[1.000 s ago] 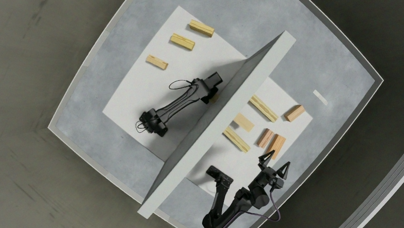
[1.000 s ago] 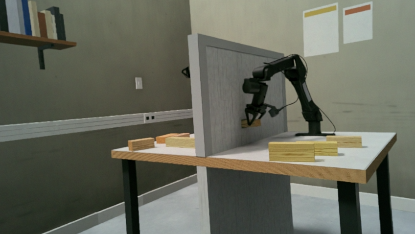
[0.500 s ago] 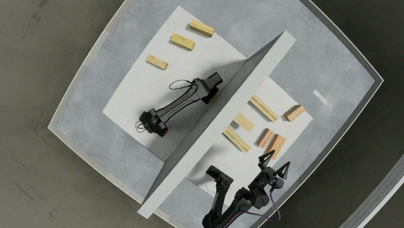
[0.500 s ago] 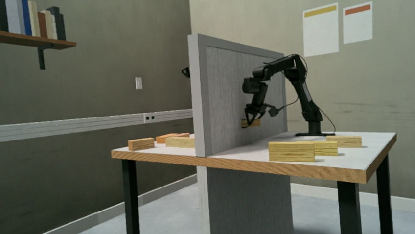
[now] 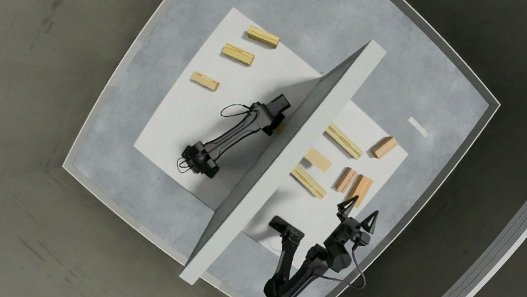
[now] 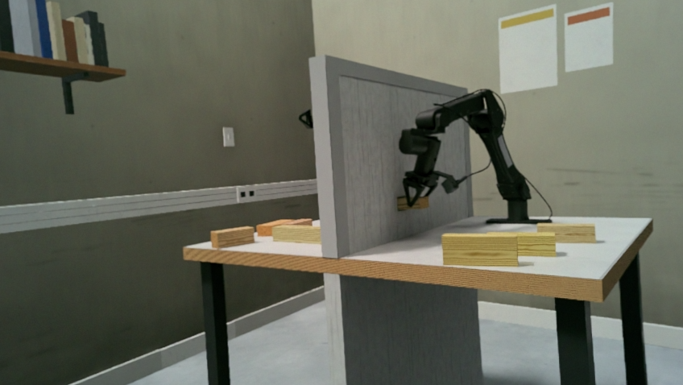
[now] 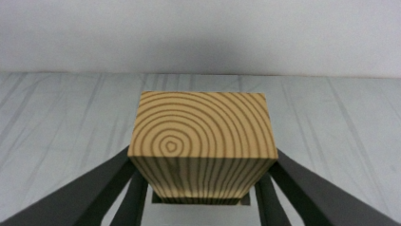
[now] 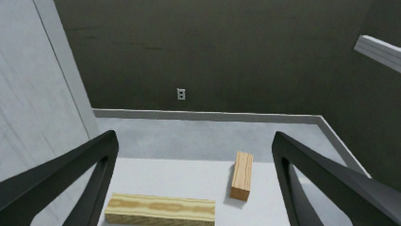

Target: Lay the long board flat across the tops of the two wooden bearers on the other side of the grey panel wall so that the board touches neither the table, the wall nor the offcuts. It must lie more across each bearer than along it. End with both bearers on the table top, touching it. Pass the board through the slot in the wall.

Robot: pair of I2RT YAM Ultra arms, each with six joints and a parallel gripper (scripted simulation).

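My right gripper is now 10 mm short of the long board, 250 mm to the right of it and 310 mm above it. From my right hand the other things lie so: offcut 280 mm ahead, 120 mm to the right, 380 mm below; then wooden bearer 170 mm ahead, 90 mm to the left, 390 mm below.
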